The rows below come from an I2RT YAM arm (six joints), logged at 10 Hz.
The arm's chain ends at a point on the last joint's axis. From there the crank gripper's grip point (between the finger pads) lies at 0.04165 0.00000 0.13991 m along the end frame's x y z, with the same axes.
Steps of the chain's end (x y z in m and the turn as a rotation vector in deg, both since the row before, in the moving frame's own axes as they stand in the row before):
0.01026, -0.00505, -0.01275, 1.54, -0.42, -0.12
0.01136, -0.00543, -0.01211, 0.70, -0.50, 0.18
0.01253, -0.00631, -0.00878, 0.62, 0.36, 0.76
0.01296, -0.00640, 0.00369, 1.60, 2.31, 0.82
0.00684, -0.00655, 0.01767, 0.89, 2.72, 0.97
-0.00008, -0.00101, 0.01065, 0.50, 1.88, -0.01
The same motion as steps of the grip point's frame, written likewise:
0.00923, -0.00890, -0.01250, 1.54, -0.42, -0.12
0.01014, -0.00701, -0.01176, 0.70, -0.50, 0.18
0.01341, -0.00726, -0.00905, 0.62, 0.36, 0.76
0.01859, -0.00965, 0.00185, 1.60, 2.31, 0.82
0.01344, -0.00795, 0.01552, 0.89, 2.72, 0.97
0.00449, -0.00223, 0.00920, 0.50, 1.88, -0.01

